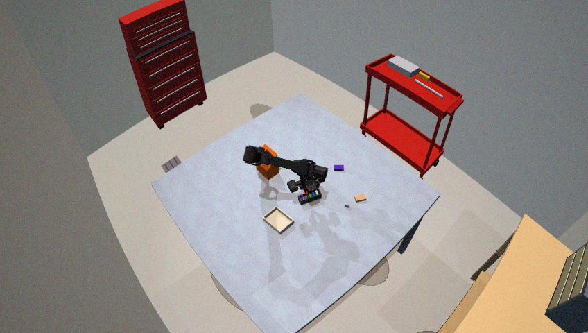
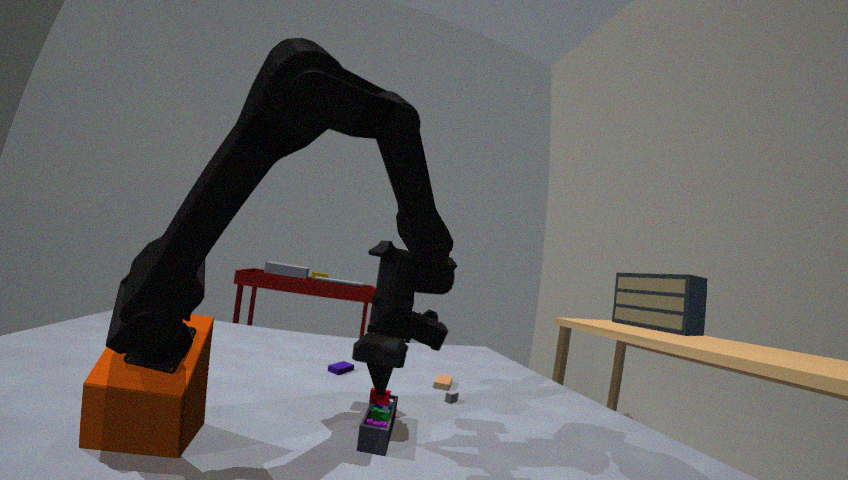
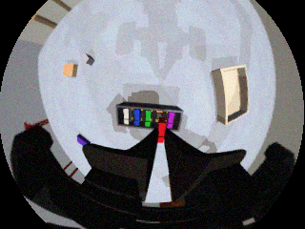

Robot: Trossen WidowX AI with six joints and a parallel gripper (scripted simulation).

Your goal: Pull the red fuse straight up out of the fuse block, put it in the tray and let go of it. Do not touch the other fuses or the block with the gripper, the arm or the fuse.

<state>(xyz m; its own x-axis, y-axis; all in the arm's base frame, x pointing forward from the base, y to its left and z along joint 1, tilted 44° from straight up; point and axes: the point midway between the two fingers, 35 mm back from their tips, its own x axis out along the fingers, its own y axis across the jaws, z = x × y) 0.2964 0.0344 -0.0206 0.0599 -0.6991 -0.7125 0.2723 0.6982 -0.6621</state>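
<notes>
My gripper tip is now 2 cm short of the beige tray, 20 cm to the left of it and 7 cm above it. From my gripper tip the other things lie so: purple block (5 cm behind, 29 cm to the left, 7 cm below); then small grey cube (18 cm ahead, 14 cm to the left, 6 cm below); then red fuse (1 cm below).
</notes>
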